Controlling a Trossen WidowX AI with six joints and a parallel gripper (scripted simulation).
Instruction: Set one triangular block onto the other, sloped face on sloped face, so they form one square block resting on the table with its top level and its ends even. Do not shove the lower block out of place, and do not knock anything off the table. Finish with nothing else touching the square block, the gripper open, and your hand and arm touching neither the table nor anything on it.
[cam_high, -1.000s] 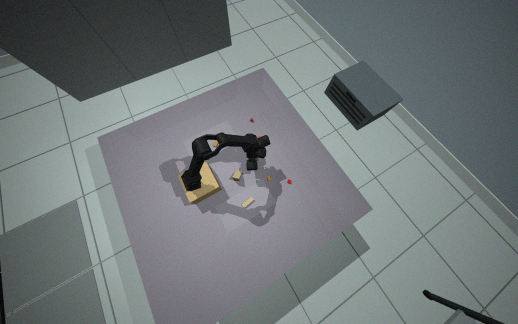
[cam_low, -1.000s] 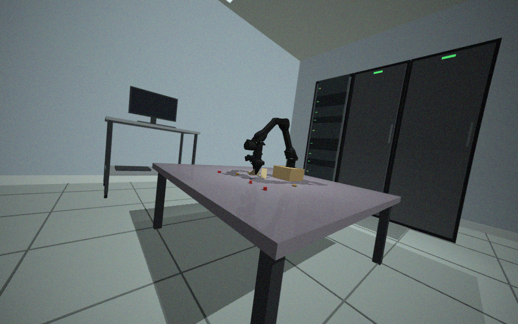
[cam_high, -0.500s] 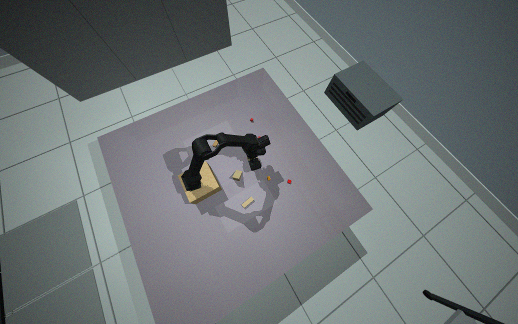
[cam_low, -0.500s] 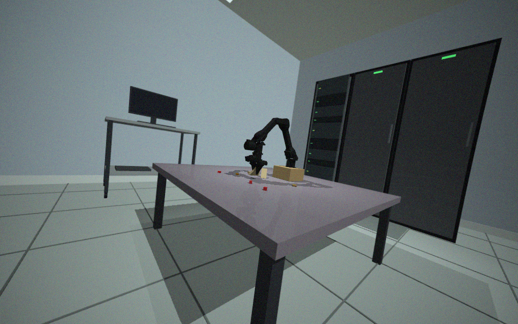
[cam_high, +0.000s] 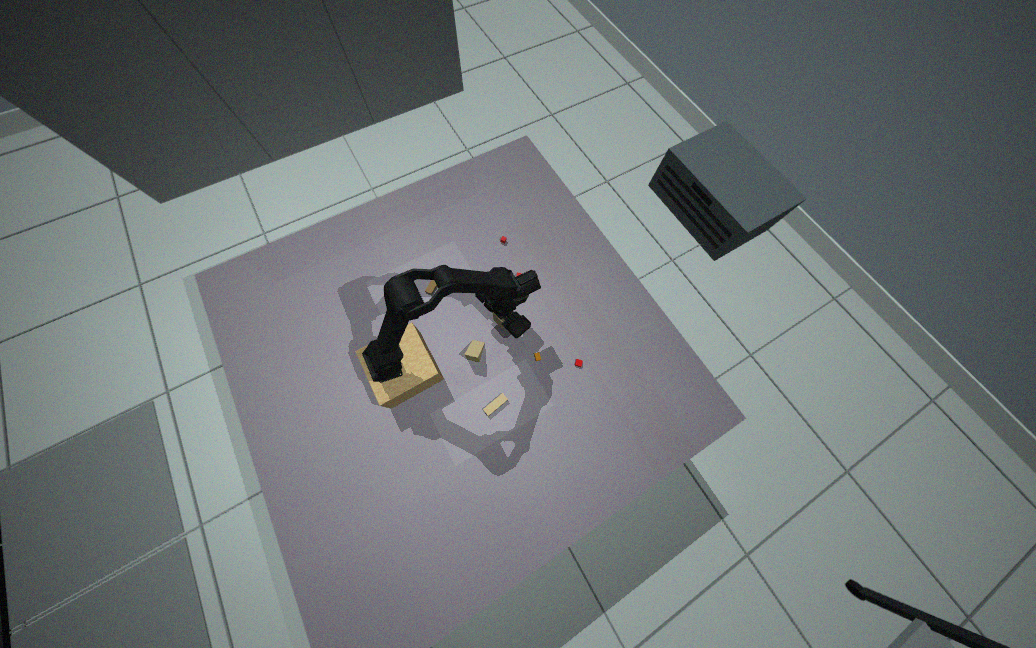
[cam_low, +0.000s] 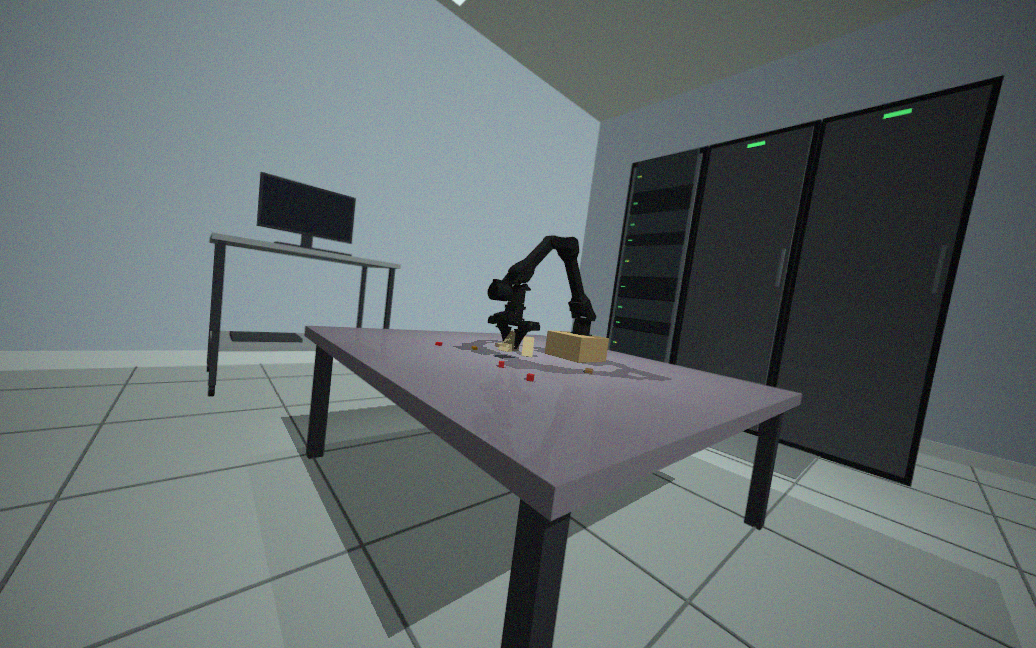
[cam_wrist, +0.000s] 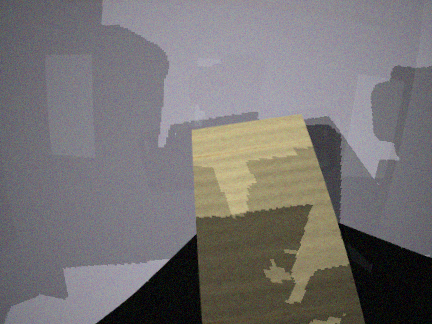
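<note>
Now: the tan wooden triangular block 12 cm behind my gripper tip, 8 cm to the right of it and 2 cm below it. Also, from my gripper tip: tan triangular block: 1 cm behind, 1 cm above; then orange cube: 7 cm ahead, 15 cm to the right, 3 cm below; then thin tan bar: 11 cm behind, 24 cm to the right, 3 cm below.
</note>
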